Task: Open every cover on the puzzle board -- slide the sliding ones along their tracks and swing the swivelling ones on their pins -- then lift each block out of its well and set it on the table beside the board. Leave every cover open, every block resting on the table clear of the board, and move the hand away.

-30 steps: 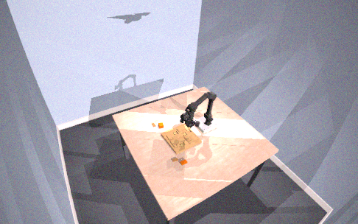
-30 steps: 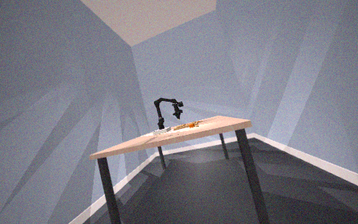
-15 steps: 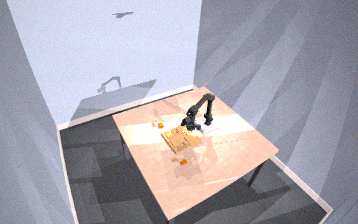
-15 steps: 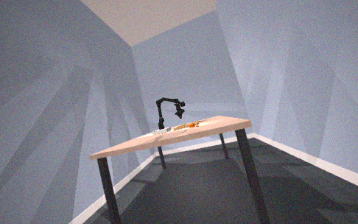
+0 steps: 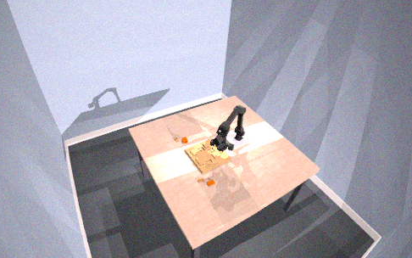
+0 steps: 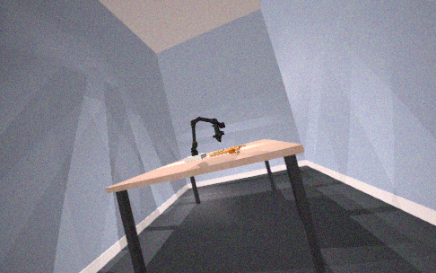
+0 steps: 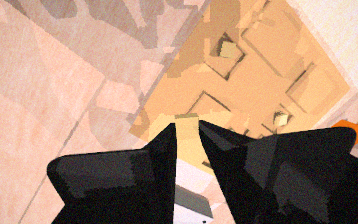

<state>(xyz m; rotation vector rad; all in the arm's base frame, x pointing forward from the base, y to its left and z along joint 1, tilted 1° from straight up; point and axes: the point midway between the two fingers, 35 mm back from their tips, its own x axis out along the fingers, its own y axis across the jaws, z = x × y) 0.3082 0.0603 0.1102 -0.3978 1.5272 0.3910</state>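
The tan puzzle board is 13 cm to the right of my gripper tip, 10 cm below it and 3 cm ahead of it. Round my gripper tip: orange bit 22 cm ahead, 12 cm to the left, 11 cm below.
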